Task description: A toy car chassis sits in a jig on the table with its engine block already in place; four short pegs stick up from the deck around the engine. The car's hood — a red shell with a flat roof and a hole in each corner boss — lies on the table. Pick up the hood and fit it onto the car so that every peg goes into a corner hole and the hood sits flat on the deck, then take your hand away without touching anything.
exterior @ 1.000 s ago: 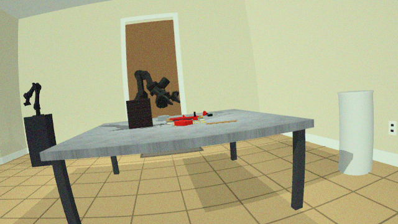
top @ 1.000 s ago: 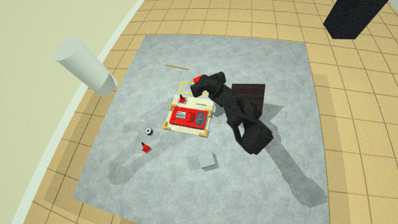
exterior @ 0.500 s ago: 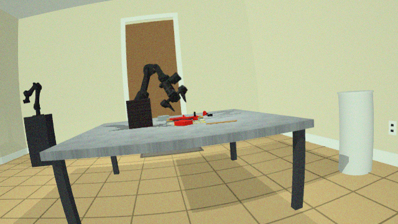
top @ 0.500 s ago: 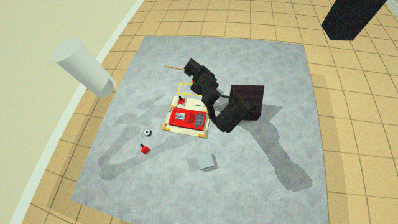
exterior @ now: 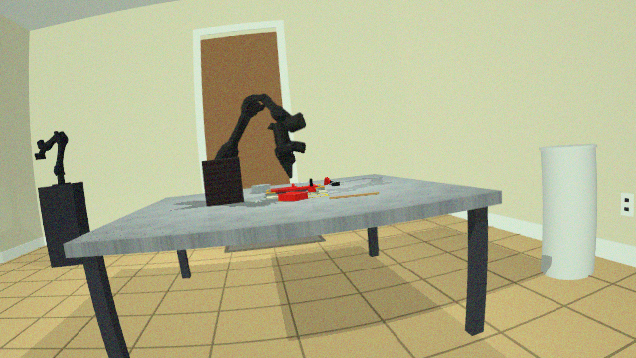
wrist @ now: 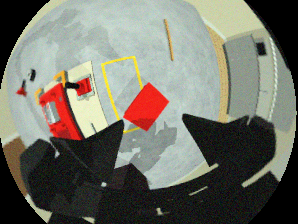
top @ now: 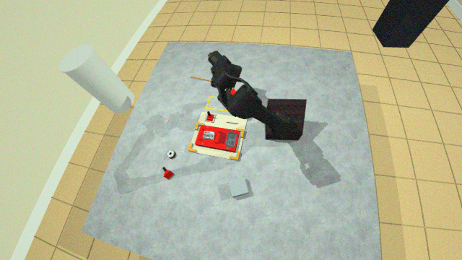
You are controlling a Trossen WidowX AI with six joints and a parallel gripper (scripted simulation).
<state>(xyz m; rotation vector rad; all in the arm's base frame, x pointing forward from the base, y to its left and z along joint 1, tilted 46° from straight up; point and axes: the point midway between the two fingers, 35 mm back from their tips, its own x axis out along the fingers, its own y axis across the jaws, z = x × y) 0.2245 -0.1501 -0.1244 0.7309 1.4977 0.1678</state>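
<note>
My gripper tip is now 1 cm to the left of the red hood and 7 cm above it. From my gripper tip the other things lie so: wheel: 30 cm ahead, 31 cm to the left, 8 cm below; thin wooden stick: 18 cm ahead, 17 cm to the right, 8 cm below; engine block: 11 cm ahead, 22 cm to the left, 6 cm below.
</note>
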